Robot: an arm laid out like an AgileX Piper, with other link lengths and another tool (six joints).
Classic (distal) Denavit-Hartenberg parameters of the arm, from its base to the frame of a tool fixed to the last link. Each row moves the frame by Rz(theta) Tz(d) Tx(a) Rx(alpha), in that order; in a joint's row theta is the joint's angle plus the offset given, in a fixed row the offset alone. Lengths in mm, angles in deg.
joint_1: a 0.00; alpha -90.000; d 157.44; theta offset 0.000
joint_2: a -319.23; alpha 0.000; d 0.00; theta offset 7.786
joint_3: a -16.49; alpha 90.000; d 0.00; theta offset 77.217
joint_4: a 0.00; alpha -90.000; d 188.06; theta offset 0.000
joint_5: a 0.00; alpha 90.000; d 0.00; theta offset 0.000
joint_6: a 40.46; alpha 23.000; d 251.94; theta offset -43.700
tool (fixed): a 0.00; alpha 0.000; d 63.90; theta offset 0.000
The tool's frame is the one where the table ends.
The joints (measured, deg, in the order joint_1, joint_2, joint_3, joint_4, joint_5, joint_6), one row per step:
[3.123 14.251 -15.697 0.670 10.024 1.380]
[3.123 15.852 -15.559 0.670 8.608 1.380]
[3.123 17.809 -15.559 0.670 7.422 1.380]
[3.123 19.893 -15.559 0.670 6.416 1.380]
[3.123 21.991 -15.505 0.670 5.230 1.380]
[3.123 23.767 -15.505 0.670 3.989 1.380]
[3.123 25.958 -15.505 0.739 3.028 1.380]
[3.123 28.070 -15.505 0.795 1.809 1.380]
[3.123 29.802 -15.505 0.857 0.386 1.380]
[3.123 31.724 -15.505 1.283 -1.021 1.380]
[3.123 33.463 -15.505 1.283 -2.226 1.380]
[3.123 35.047 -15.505 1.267 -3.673 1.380]
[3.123 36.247 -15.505 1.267 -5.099 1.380]
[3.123 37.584 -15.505 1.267 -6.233 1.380]
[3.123 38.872 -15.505 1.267 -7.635 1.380]
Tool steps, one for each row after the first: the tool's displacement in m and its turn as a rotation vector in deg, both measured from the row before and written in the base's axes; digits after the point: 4 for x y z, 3 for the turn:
[0.0043 0.0001 0.0008 -0.016 0.323 -0.016]
[0.0050 0.0002 -0.0006 -0.041 0.770 -0.014]
[0.0052 0.0002 -0.0022 -0.058 1.076 -0.012]
[0.0054 0.0002 -0.0020 -0.053 0.965 -0.014]
[0.0048 0.0002 -0.0002 -0.030 0.534 -0.014]
[0.0054 0.0003 -0.0036 0.001 1.232 -0.017]
[0.0055 0.0002 -0.0021 0.005 0.895 -0.023]
[0.0051 0.0002 0.0004 0.041 0.312 -0.029]
[0.0054 0.0002 -0.0010 0.386 0.537 -0.102]
[0.0049 0.0001 -0.0011 -0.035 0.533 -0.026]
[0.0049 0.0001 0.0007 -0.031 0.136 -0.027]
[0.0042 0.0001 0.0022 0.004 -0.226 -0.030]
[0.0041 0.0001 -0.0001 -0.018 0.203 -0.024]
[0.0044 0.0001 0.0015 -0.003 -0.114 -0.030]

